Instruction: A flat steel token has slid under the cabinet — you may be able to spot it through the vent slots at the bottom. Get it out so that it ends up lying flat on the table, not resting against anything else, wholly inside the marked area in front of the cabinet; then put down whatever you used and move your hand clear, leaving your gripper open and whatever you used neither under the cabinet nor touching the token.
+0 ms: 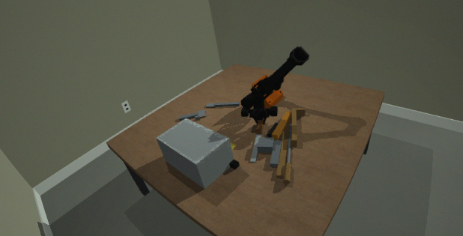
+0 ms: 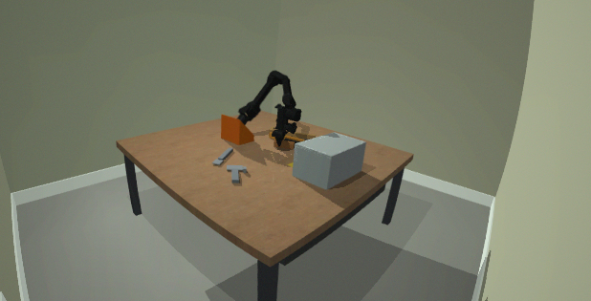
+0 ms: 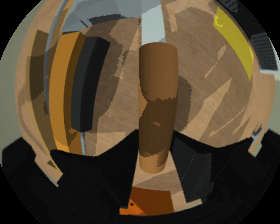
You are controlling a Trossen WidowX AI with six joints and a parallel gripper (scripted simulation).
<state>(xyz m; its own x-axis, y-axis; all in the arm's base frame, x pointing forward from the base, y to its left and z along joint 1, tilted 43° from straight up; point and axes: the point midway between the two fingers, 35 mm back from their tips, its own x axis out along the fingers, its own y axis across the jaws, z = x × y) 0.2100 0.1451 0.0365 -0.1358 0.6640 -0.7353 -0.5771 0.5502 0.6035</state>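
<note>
My gripper tip is now 100 mm to the right of the orange bar and 60 mm past it. The rest, counted from my gripper tip: grey block (140 mm to the left, 120 mm ahead, 10 mm above); wooden stick (230 mm to the left, 100 mm ahead); grey t-piece (410 mm to the right, 160 mm ahead).
</note>
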